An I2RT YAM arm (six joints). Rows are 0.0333 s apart.
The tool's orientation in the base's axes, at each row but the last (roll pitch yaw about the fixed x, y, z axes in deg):
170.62 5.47 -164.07
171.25 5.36 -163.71
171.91 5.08 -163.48
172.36 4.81 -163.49
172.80 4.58 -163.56
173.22 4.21 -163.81
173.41 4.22 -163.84
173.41 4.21 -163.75
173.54 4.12 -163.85
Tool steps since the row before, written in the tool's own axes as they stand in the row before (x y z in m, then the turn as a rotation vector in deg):
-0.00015 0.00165 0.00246 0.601 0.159 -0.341
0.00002 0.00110 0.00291 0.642 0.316 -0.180
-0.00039 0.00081 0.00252 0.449 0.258 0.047
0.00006 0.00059 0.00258 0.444 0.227 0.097
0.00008 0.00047 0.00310 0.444 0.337 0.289
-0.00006 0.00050 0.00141 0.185 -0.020 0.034
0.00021 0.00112 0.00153 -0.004 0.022 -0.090
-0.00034 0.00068 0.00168 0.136 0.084 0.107
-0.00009 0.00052 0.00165 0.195 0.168 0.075
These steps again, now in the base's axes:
-0.00022 0.00205 -0.00213 -0.636 -0.076 0.303
-0.00021 0.00153 -0.00270 -0.714 0.088 0.165
0.00025 0.00128 -0.00234 -0.502 0.124 -0.050
-0.00012 0.00093 -0.00247 -0.486 0.104 -0.103
-0.00009 0.00087 -0.00301 -0.511 0.236 -0.279
-0.00003 0.00068 -0.00133 -0.170 -0.066 -0.050
-0.00046 0.00121 -0.00140 -0.006 0.010 0.092
0.00019 0.00096 -0.00156 -0.150 0.056 -0.106
0.00000 0.00073 -0.00157 -0.232 0.115 -0.069

